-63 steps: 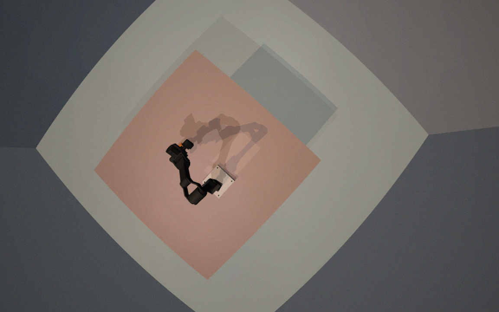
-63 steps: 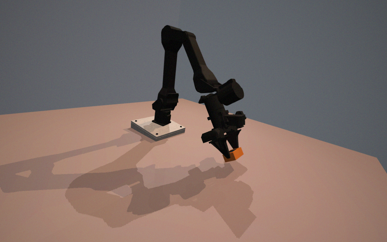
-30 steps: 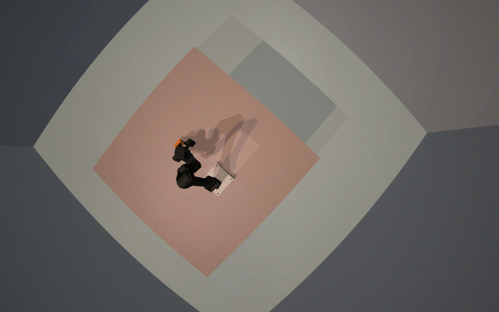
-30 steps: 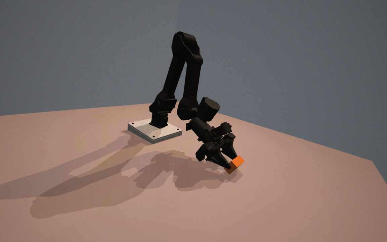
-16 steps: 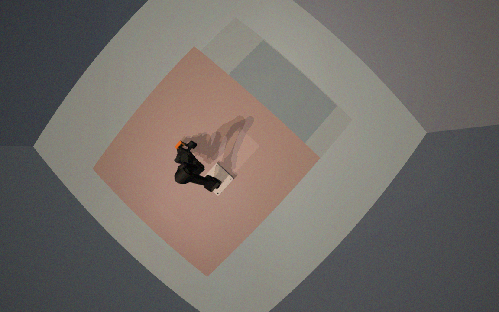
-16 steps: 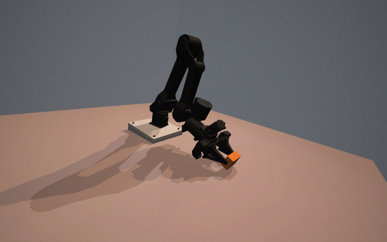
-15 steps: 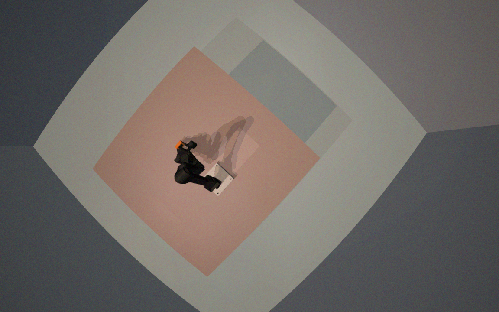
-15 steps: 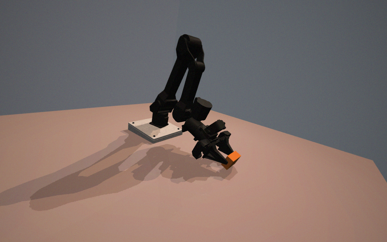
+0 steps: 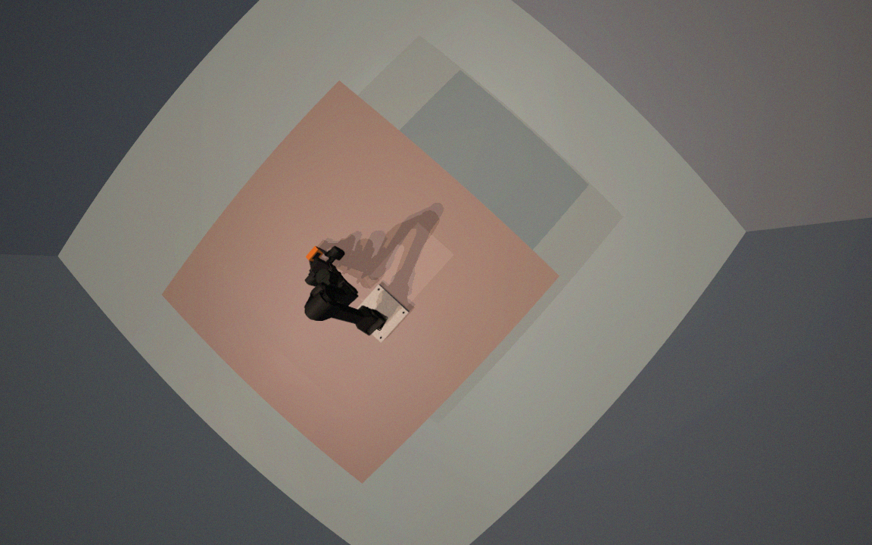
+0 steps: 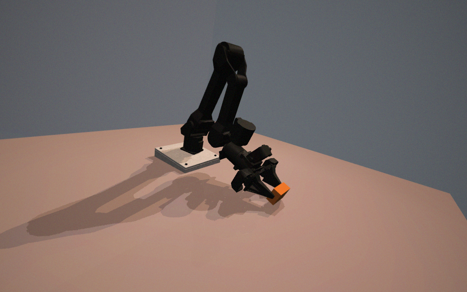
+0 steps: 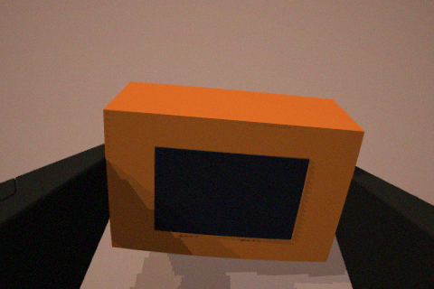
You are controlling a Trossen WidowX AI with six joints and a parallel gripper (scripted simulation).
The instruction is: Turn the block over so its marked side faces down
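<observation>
Now: the orange block 1 cm behind my gripper tip.
</observation>
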